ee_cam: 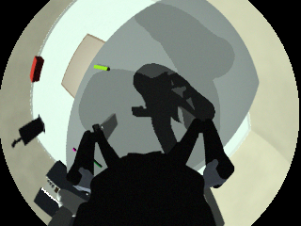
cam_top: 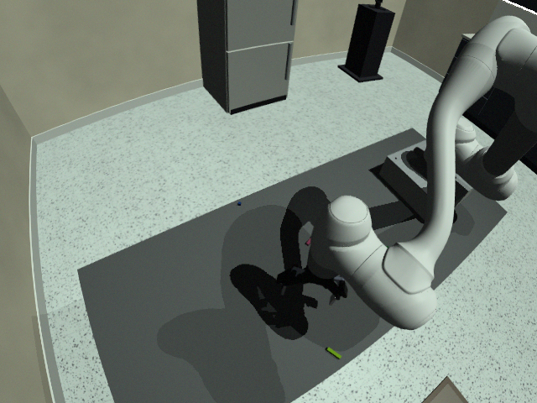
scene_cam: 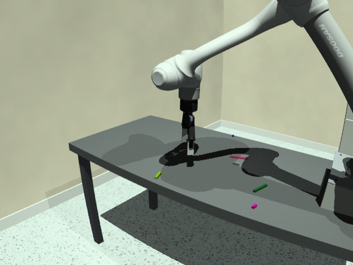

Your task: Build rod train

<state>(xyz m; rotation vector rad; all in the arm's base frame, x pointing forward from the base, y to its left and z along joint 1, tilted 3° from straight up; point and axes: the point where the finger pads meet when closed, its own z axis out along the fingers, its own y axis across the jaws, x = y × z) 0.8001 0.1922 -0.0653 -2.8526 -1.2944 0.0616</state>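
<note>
Right now the blue rod is 450 mm to the right of my hand, 80 mm below it and 20 mm ahead of it. Also, from my hand: pink rod 200 mm to the right, 170 mm behind, 80 mm below; then grey rod 190 mm behind, 130 mm to the right, 80 mm below; then lime rod 190 mm to the left, 80 mm below.
</note>
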